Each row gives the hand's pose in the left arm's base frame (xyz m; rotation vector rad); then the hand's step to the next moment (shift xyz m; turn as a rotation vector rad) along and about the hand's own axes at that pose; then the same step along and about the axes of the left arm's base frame.
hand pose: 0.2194 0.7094 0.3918 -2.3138 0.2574 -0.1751
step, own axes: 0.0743 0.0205 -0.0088 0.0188 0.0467 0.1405
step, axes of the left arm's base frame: 0.0676 -0.0377 -0.0055 0.0410 0.0628 -0.1291
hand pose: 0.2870 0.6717 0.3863 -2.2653 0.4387 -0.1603
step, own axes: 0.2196 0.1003 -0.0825 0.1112 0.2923 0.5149
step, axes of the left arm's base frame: 0.1576 -0.1991 -0.0252 0.1581 0.1401 -0.5642
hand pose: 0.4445 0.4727 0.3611 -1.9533 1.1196 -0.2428
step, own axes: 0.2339 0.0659 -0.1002 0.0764 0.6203 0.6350
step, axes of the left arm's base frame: 0.0418 -0.2563 -0.0407 -0.0005 0.1582 -0.8768
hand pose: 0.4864 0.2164 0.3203 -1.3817 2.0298 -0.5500
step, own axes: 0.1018 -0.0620 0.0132 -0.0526 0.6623 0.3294
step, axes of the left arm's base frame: 0.0239 -0.1174 0.0042 -0.2054 0.2930 -0.6495
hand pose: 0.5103 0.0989 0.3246 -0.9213 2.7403 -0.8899
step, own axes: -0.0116 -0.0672 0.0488 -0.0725 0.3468 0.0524
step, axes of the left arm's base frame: 0.0579 -0.0606 -0.0028 -0.1054 0.2392 -0.2448
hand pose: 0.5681 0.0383 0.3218 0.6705 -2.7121 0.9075
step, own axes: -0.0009 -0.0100 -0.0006 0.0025 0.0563 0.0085
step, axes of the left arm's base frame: 0.0056 -0.0064 0.0054 -0.0296 0.0338 -0.0351
